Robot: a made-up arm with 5 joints. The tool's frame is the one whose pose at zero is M.
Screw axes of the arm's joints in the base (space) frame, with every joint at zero. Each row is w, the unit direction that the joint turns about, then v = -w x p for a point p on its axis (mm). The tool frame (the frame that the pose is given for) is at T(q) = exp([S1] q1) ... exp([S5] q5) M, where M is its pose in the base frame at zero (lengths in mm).
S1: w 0 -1 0 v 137.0 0.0 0.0
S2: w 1 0 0 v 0.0 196.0 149.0
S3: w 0 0 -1 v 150.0 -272.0 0.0
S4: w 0 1 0 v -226.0 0.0 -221.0
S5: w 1 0 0 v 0.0 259.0 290.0
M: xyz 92.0 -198.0 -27.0 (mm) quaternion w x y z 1 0 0 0
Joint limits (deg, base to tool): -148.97..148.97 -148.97..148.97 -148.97..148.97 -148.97..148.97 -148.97..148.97
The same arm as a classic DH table. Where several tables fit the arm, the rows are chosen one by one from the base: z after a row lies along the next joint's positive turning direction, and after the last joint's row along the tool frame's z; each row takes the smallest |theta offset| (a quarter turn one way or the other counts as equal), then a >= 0, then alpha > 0; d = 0 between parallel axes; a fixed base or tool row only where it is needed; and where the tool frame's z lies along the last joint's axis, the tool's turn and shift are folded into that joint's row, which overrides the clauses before.
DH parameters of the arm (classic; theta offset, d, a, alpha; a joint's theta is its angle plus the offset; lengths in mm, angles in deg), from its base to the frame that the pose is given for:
base (fixed): 0 137 0 90
joint 1: 90 149 59 90
joint 2: 90 -272 1 -90
joint 3: -90 -30 51 90
joint 4: -90 -140 33 -90
joint 5: -90 313 92 -90
tool (fixed): -90 -286 0 0
Joint limits (deg, base to tool): -148.97..148.97 -148.97..148.97 -148.97..148.97 -148.97..148.97 -148.97..148.97

